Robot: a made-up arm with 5 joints.
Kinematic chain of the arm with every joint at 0, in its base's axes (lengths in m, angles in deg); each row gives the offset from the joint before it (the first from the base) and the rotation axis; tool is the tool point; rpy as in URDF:
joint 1: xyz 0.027 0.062 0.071 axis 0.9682 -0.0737 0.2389
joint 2: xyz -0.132 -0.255 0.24 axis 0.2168 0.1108 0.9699
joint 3: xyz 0 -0.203 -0.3 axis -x
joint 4: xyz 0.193 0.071 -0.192 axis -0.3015 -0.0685 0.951
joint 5: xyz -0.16 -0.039 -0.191 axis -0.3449 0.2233 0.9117
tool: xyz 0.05 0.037 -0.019 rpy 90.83 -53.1 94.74
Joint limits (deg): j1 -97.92..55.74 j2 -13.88..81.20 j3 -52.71..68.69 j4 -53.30..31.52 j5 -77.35..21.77
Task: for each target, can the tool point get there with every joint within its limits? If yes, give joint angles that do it. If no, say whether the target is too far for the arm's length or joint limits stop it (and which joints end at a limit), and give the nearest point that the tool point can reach.
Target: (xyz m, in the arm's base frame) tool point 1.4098 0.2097 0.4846
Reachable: no: too far | nearest point 0.3841 0.2327 -0.1774 | short by 1.221 m
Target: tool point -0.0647 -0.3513 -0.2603
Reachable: yes | joints -21.64 21.49 -6.61 5.20 -5.66
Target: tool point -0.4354 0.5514 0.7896
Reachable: no: joint limits stop it (at a limit: joint 1, joint 2, joint 3, joint 5) | nearest point -0.2593 0.1158 0.8987 | short by 0.482 m
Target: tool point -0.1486 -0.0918 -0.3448
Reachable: yes | joints -7.06 67.39 -12.27 6.75 -25.42
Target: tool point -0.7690 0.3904 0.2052
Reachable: no: joint limits stop it (at a limit: joint 1, joint 2, joint 3, joint 5) | nearest point -0.4133 0.1504 0.0736 | short by 0.449 m
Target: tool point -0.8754 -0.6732 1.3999
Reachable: no: too far | nearest point -0.3550 -0.3287 0.7870 | short by 0.875 m
